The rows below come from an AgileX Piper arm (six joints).
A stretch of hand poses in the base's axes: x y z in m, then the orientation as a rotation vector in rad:
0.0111, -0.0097, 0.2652, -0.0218, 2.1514, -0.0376
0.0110, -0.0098, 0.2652, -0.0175, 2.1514, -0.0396
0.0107, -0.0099, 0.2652, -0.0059, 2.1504, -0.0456
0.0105, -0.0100, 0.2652, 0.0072, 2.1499, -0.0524
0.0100, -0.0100, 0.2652, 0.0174, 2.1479, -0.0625
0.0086, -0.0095, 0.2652, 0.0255, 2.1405, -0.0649
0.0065, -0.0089, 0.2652, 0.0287, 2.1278, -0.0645
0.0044, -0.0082, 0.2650, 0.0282, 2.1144, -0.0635
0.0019, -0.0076, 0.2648, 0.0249, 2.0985, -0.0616
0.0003, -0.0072, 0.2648, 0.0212, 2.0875, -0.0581
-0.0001, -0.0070, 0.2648, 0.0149, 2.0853, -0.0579
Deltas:
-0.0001, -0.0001, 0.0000, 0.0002, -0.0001, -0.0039
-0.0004, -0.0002, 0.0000, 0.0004, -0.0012, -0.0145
-0.0006, -0.0003, 0.0000, 0.0006, -0.0018, -0.0266
-0.0011, -0.0003, 0.0000, -0.0027, -0.0038, -0.0378
-0.0025, 0.0002, 0.0000, -0.0013, -0.0113, -0.0445
-0.0046, 0.0008, 0.0000, 0.0001, -0.0240, -0.0466
-0.0067, 0.0015, -0.0002, 0.0005, -0.0374, -0.0457
-0.0092, 0.0021, -0.0004, 0.0005, -0.0533, -0.0424
-0.0108, 0.0025, -0.0004, 0.0016, -0.0643, -0.0382
-0.0112, 0.0027, -0.0004, -0.0008, -0.0665, -0.0336

